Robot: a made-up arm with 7 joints.
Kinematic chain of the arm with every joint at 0, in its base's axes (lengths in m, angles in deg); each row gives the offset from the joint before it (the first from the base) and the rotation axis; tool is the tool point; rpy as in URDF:
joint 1: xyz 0.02 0.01 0.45 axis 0 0.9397 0.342
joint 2: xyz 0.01 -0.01 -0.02 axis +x
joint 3: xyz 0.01 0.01 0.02 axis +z
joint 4: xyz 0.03 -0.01 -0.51 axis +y
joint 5: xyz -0.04 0 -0.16 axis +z
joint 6: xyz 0 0.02 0 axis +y
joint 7: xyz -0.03 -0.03 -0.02 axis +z
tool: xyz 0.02 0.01 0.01 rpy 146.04 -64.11 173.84
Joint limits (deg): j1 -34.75..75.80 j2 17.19..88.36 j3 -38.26..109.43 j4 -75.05..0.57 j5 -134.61..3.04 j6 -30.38..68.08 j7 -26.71..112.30
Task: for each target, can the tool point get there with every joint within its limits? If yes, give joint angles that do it. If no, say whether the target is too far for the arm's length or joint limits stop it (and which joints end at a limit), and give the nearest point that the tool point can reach.
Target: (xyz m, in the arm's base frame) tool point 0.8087 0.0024 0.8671
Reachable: no: too far | nearest point 0.4046 0.4638 0.4603 | short by 0.736 m
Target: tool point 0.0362 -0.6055 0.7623
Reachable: no: joint limits stop it (at a limit: joint 1, joint 2, joint 4, joint 5, joint 7) | nearest point -0.5908 -0.0035 0.2937 | short by 0.987 m
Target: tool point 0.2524 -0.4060 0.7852
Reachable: no: joint limits stop it (at a limit: joint 1, joint 2, joint 3, joint 4, joint 5) | nearest point 0.4817 0.0003 0.0789 | short by 0.846 m
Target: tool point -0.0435 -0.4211 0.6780
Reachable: no: joint limits stop it (at a limit: joint 1, joint 2, joint 4, joint 5, joint 7) | nearest point -0.5882 0.0005 0.2948 | short by 0.788 m
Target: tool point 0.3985 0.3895 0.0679
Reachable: yes | joints -26.34 40.45 2.49 -46.16 -19.90 41.20 34.14
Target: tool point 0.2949 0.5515 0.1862
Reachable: yes | joints -20.11 59.40 10.07 -33.37 -95.21 8.44 2.95
